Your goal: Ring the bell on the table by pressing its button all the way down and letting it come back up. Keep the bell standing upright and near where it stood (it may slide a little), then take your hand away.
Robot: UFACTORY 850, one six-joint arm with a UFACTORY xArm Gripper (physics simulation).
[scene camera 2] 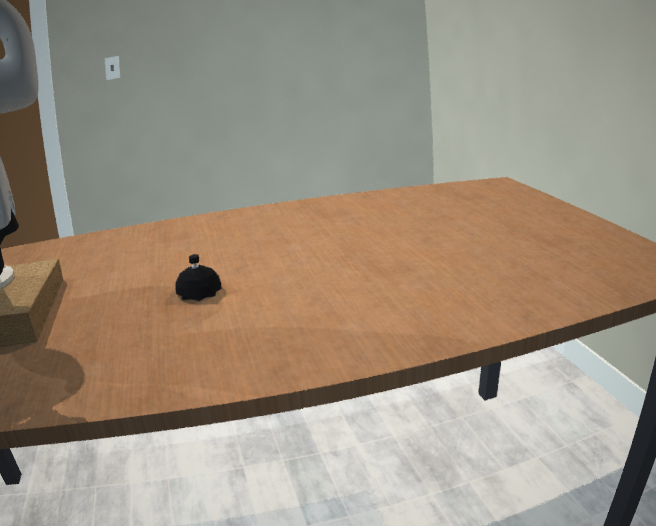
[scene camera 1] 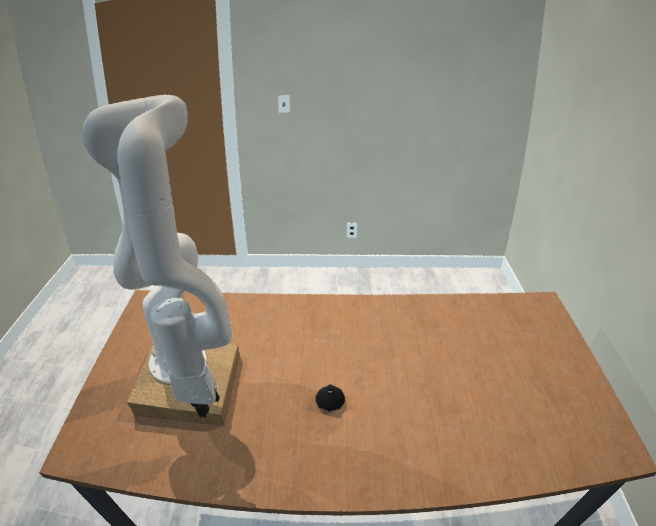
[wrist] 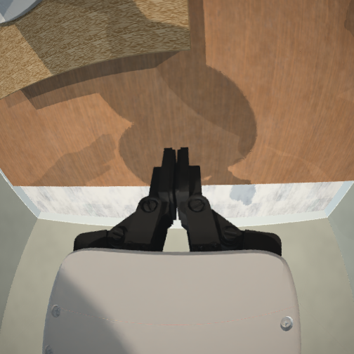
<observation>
In view: my gripper point(scene camera 1: 203, 412) and a black domed bell point(scene camera 2: 197, 283).
My gripper is seen too in the wrist view point(wrist: 177, 163). The wrist view misses the black domed bell: it is out of frame.
</observation>
